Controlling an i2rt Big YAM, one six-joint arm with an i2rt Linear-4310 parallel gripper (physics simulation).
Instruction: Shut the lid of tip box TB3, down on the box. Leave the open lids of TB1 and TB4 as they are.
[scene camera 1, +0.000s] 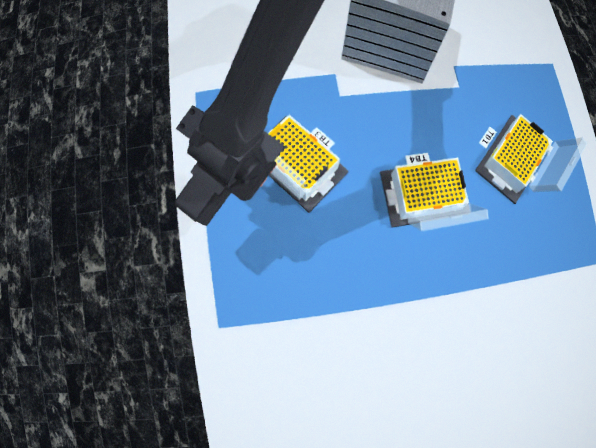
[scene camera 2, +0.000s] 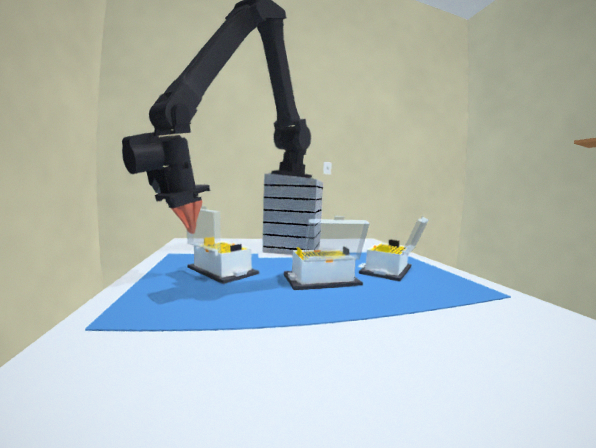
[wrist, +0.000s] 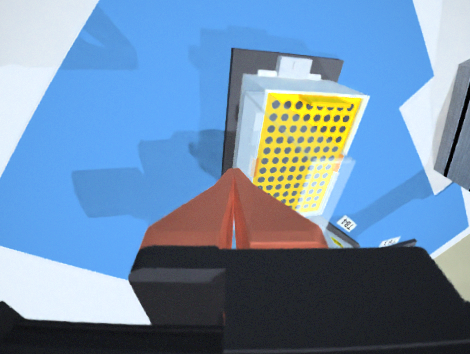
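Pixels of known places: gripper, fingertip midpoint: (scene camera 2: 192, 233) (wrist: 233, 177); arm's base, link origin: (scene camera 2: 291, 177).
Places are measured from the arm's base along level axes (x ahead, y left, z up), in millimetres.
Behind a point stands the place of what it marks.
Tip box TB3 (scene camera 1: 308, 150) (scene camera 2: 222, 261) @[x 279, y -260, z -205 mm] (wrist: 295, 135) @[x 181, y -333, z -117 mm] is a white box with a yellow perforated rack on a dark base. Its clear lid (scene camera 2: 211, 227) @[x 282, y -283, z -130 mm] (wrist: 341, 182) @[x 184, y -320, z -97 mm] stands about upright on the hinge side. My gripper (scene camera 2: 192, 232) @[x 223, y -322, z -151 mm] (wrist: 233, 177) @[x 223, y -322, z -151 mm] is shut and empty, with its red fingertips at the lid's outer side; contact cannot be told. The arm hides the fingertips in scene camera 1. TB4 (scene camera 1: 434, 185) (scene camera 2: 325, 270) has its lid (scene camera 1: 452, 218) @[x 409, y -66, z -95 mm] (scene camera 2: 345, 234) @[x 414, y -46, z -130 mm] open. TB1 (scene camera 1: 522, 150) (scene camera 2: 386, 262) has its lid (scene camera 1: 556, 165) @[x 375, y 202, z -160 mm] (scene camera 2: 416, 235) @[x 417, y 152, z -138 mm] open.
The boxes stand on a blue mat (scene camera 1: 350, 280) @[x 437, y -232, z -248 mm] (scene camera 2: 300, 312) @[x 466, y -158, z -248 mm] (wrist: 165, 95) @[x 223, y -364, z -248 mm] on a white table (scene camera 1: 390, 370) @[x 615, y -215, z -251 mm] (scene camera 2: 300, 385) @[x 618, y -224, z -251 mm]. A grey ribbed pedestal (scene camera 1: 395, 40) @[x 75, y -26, z -118 mm] (scene camera 2: 292, 212) @[x 79, y -22, z -115 mm] carries the arm behind the mat. TB4 stands between TB3 and TB1.
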